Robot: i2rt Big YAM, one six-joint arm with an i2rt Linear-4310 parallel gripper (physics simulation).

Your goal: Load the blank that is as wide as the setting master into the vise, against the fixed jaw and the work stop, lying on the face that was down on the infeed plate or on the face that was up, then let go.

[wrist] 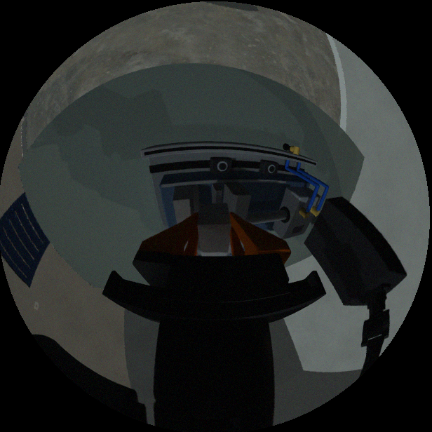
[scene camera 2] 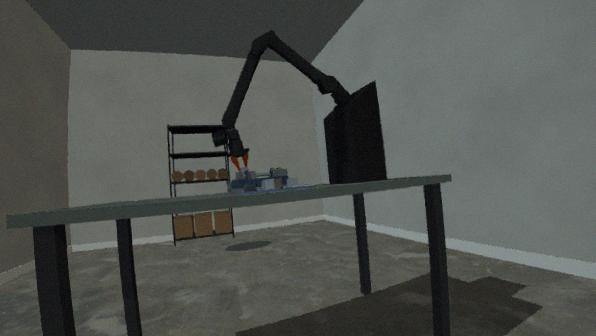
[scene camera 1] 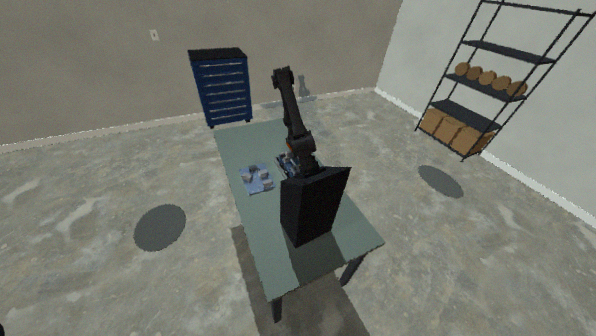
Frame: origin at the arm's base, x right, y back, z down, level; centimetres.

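Where they show: gripper, fingertip midpoint: (scene camera 2: 243, 170) (scene camera 1: 292, 151); arm's base at its link origin: (scene camera 2: 345, 102) (scene camera 1: 311, 174).
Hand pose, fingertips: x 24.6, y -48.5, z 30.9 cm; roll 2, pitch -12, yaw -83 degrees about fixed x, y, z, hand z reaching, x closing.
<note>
Each offset is from my fingertips to the top centre of the thing. Level surfaces: height alone.
My gripper (scene camera 2: 242, 168) (wrist: 213, 216), with orange fingers, is shut on a grey blank (wrist: 214, 236) at the vise @[dx -3.6, dy +6.5, dz +0.4 cm] (scene camera 1: 286, 162) (scene camera 2: 240, 184). In the wrist view the blank is in front of the gap between a grey jaw block (wrist: 182, 207) on the left and the rod-side jaw (wrist: 239, 200) on the right. The fingers and the blank hide its lower side, so contact with the jaw, the stop and the vise bed cannot be told. The infeed plate @[dx -30.6, dy +1.3, dz +9.5 cm] (scene camera 1: 253, 190) is blue, with several grey blocks on it, beside the vise. I cannot tell which block is the setting master.
A vise cylinder (wrist: 297, 212) with blue hoses (wrist: 318, 192) is right of the jaws in the wrist view. A tall black box (scene camera 1: 315, 207) (scene camera 2: 357, 140) stands at the arm's base on the table @[dz +10.3 cm] (scene camera 1: 265, 235) (scene camera 2: 125, 204). A blue cabinet (scene camera 1: 225, 90) stands beyond the table.
</note>
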